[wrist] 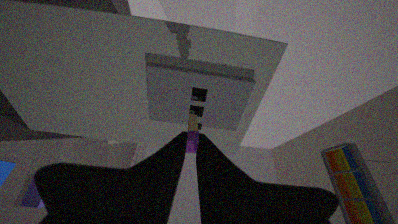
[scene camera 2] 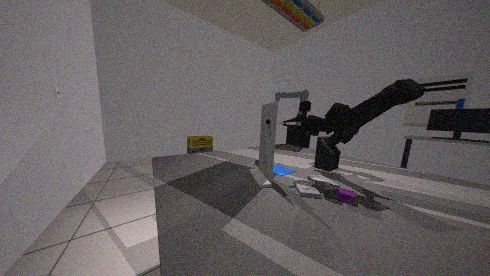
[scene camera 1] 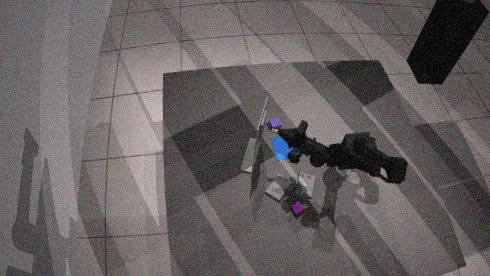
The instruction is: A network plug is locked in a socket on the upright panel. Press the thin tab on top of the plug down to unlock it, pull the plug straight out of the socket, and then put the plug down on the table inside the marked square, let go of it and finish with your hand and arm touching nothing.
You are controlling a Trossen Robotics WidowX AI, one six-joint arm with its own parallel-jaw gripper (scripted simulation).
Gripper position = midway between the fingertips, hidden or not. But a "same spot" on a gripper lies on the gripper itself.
my gripper: wrist; scene camera 2; scene camera 1 277,130
same spot on my gripper: (wrist: 150,184) = (scene camera 2: 301,127)
